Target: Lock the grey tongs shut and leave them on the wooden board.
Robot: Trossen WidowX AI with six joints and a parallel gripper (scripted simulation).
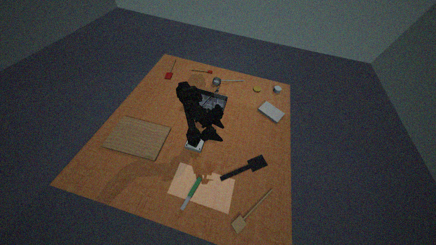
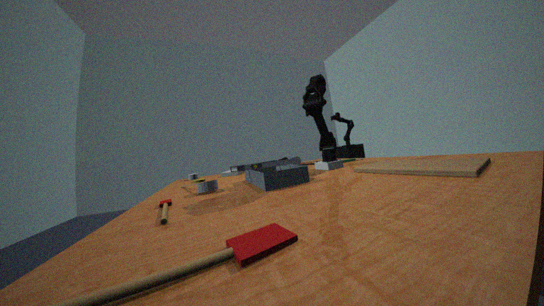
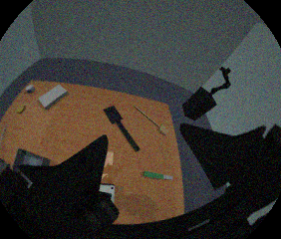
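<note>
Right now my gripper tip is 38 cm short of the roasting tin, 32 cm above it and 27 cm to the right of it. The rest, counted from my gripper tip: yellow disc (75 cm ahead, 34 cm below, 5 cm to the right); black spatula (35 cm below, 19 cm to the right, 4 cm ahead); wooden board (54 cm to the left, 34 cm below, 10 cm behind).
</note>
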